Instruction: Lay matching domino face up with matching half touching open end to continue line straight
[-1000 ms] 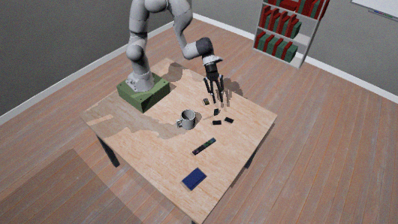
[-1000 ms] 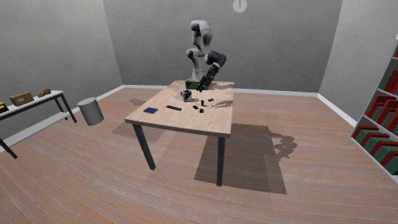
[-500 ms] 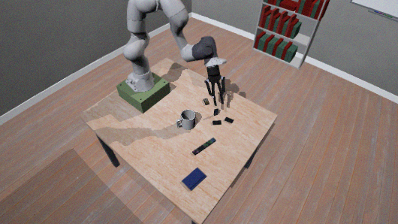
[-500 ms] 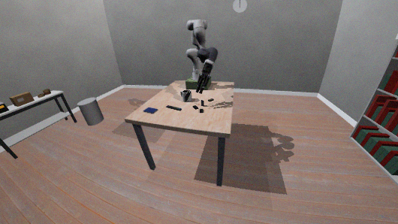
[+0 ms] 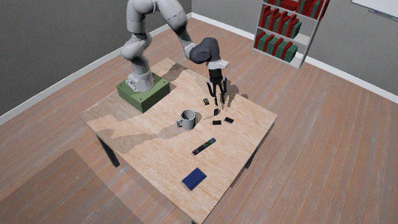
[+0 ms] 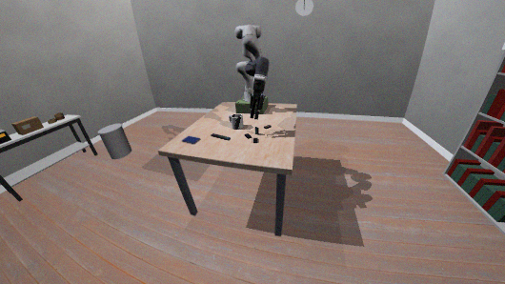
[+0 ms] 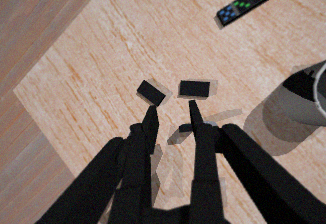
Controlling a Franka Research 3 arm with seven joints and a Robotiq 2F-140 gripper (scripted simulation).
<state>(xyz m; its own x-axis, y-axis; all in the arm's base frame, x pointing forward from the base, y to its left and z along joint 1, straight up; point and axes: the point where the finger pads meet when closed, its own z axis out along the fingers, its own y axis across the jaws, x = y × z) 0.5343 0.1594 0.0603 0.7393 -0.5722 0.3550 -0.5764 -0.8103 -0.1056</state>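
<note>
Right now my hand is 2 cm past the black domino, 1 cm to the right of it and 14 cm above it. From my hand the other things lie so: blue book 15 cm ahead, 46 cm to the right, 16 cm below; then grey mug 11 cm behind, 18 cm to the right, 12 cm below.
</note>
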